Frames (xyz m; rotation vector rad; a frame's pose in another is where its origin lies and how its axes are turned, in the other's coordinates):
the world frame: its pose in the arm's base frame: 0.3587 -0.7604 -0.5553 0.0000 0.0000 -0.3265
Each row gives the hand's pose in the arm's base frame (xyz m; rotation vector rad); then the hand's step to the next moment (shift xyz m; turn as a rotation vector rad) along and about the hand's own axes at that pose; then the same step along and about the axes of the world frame.
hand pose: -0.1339 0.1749 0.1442 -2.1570 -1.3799 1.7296
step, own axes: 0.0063 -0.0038 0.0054 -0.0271 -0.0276 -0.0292
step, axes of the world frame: -0.0076 0.0015 -0.0048 0.0033 0.0143 0.0462
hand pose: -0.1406 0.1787 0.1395 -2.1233 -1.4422 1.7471
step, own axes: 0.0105 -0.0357 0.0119 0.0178 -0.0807 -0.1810
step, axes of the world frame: -0.0371 0.0099 0.0073 0.0394 0.1691 0.0971
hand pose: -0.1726 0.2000 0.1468 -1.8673 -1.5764 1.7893
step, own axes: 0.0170 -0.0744 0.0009 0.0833 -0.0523 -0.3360
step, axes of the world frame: -0.0594 0.0277 0.0392 0.1177 0.3198 0.0802
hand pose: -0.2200 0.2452 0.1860 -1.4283 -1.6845 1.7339
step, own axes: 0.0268 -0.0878 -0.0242 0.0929 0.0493 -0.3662
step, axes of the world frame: -0.0433 0.0447 0.0717 0.1746 0.3386 -0.0078
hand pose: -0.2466 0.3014 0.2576 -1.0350 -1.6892 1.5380
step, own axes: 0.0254 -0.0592 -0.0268 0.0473 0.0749 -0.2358
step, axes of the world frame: -0.0092 0.0335 0.0605 0.1273 0.2122 -0.0470
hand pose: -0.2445 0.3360 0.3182 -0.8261 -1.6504 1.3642
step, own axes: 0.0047 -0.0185 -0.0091 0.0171 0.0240 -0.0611
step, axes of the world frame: 0.0045 0.0063 0.0197 0.0292 0.0591 -0.0158
